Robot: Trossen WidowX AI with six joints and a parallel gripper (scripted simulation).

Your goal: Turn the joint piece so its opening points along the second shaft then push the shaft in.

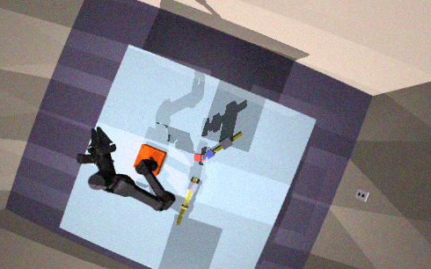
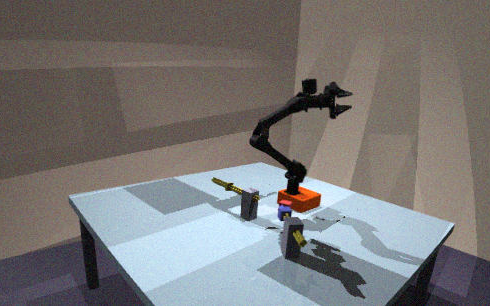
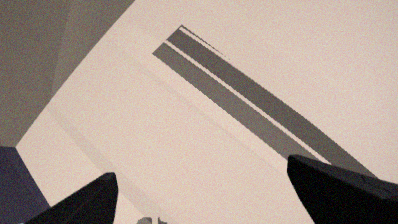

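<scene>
Now: the red joint piece 380 mm ahead of my gripper tip, 90 mm to the right of it and 420 mm below it.
</scene>
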